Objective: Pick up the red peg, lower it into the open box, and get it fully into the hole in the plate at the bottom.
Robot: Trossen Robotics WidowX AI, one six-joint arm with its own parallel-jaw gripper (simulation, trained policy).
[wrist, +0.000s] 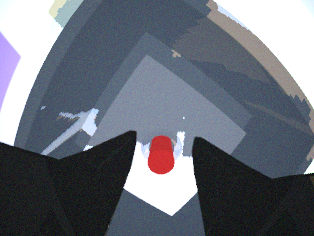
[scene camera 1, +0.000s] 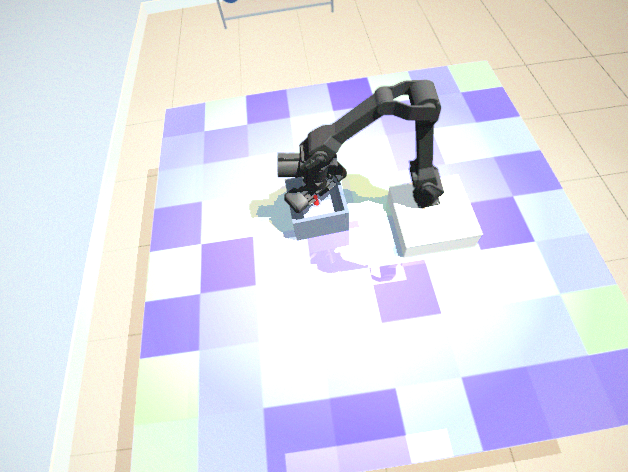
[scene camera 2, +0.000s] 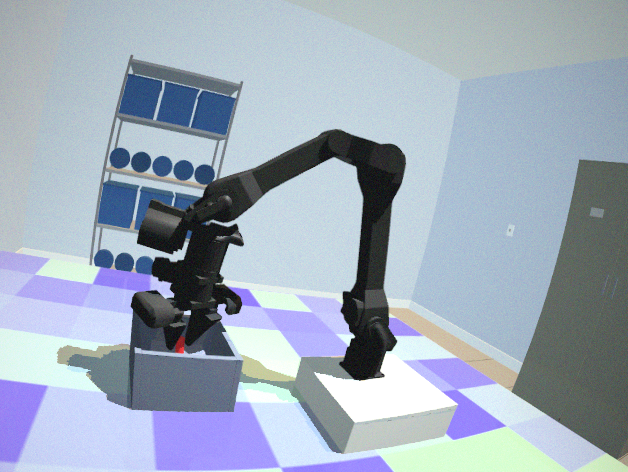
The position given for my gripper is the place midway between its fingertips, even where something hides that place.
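Note:
Scene camera 2: my gripper [scene camera 2: 178, 346]. Wrist view: my gripper [wrist: 165, 141], a red peg [wrist: 160, 158] and a grey plate [wrist: 154, 102]. Scene camera 1: my gripper [scene camera 1: 314, 199] and a grey box [scene camera 1: 304, 228].

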